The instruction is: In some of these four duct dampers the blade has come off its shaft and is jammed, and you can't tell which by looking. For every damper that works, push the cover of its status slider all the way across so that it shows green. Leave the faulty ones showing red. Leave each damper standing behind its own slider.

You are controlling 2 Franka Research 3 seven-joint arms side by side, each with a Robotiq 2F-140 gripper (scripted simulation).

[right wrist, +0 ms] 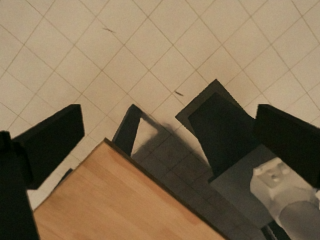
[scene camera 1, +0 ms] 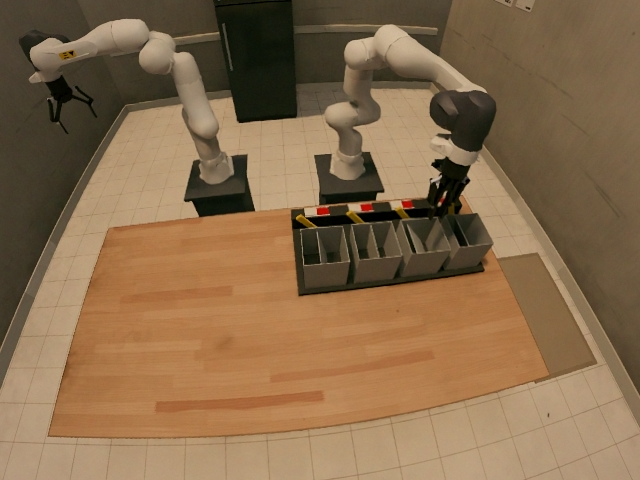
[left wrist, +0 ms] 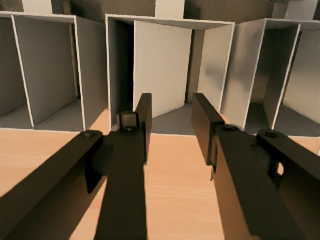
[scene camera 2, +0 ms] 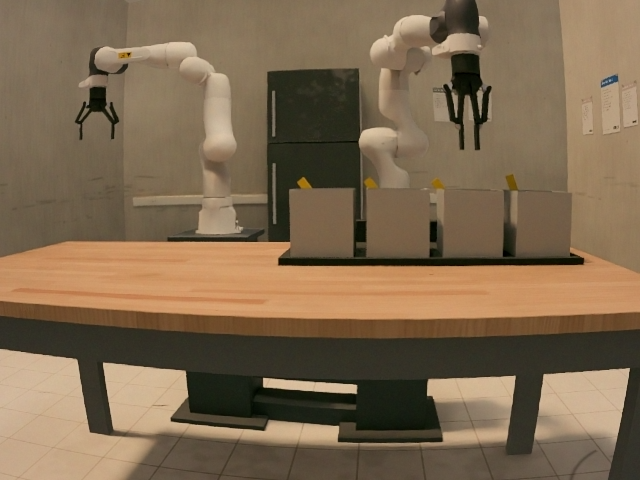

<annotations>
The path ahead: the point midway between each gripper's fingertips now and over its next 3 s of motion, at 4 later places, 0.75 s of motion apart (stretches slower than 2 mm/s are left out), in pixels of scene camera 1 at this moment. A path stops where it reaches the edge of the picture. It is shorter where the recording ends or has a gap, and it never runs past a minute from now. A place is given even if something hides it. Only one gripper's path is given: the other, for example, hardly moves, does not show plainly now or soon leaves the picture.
The left gripper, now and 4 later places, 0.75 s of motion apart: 434,216; 457,215; 480,211; 464,204; 450,195
</annotations>
